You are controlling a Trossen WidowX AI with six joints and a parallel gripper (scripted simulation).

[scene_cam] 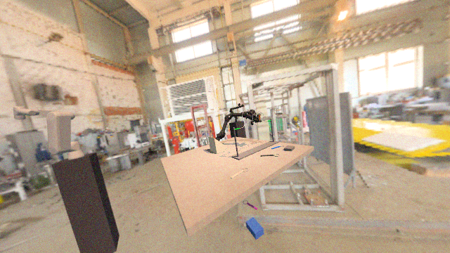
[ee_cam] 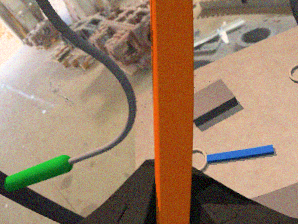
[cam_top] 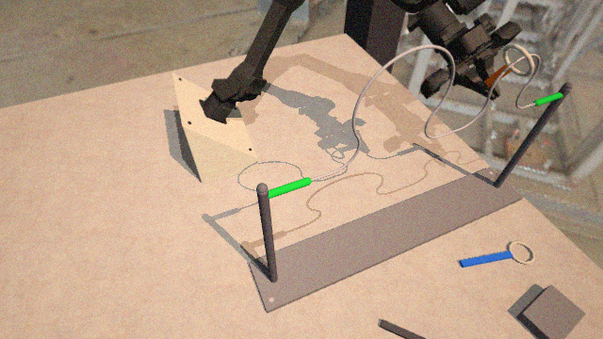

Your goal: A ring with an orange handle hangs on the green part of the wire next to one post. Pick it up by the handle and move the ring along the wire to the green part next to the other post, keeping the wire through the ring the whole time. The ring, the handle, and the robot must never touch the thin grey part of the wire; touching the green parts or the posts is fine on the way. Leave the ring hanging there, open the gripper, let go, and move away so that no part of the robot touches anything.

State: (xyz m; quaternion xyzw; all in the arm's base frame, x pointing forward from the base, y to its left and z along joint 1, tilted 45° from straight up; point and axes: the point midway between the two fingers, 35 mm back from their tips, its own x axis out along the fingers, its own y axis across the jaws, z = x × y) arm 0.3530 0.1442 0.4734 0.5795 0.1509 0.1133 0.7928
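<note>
Right now my gripper tip is 70 mm below the orange-handled ring, 40 mm to the left of it and 10 mm short of it. Round my gripper tip: dark-handled ring (300 mm below, 260 mm ahead, 250 mm to the right); blue-handled ring (300 mm below, 180 mm ahead, 10 mm to the left); grey block (320 mm ahead, 290 mm below, 20 mm to the right).
</note>
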